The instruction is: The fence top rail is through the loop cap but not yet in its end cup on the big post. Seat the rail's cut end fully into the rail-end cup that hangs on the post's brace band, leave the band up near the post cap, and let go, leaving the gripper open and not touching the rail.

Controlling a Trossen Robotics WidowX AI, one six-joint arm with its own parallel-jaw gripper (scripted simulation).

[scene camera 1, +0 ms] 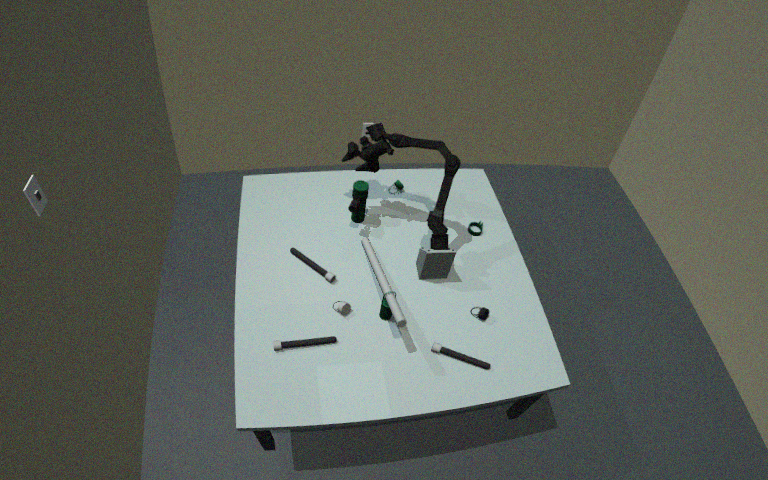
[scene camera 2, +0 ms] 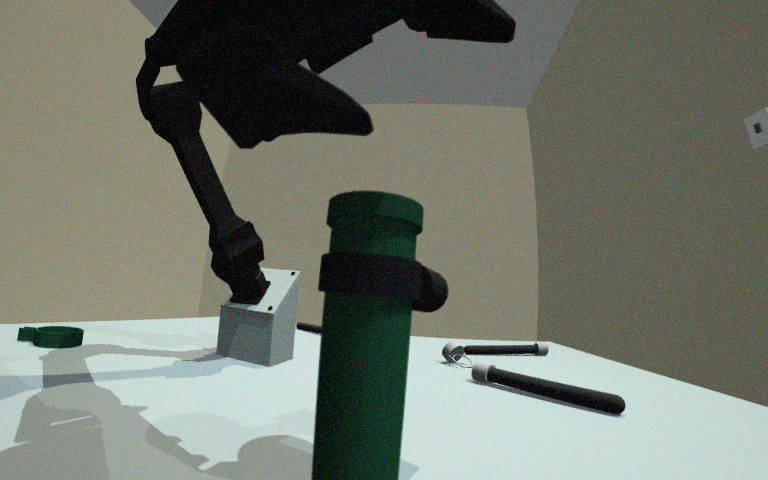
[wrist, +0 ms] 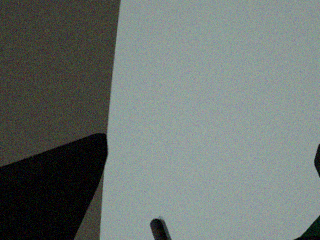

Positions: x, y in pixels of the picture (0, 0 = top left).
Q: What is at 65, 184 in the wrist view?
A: My gripper.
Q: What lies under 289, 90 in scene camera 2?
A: My gripper.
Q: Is my gripper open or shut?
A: Open.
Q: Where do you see a big green post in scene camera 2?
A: At 364, 350
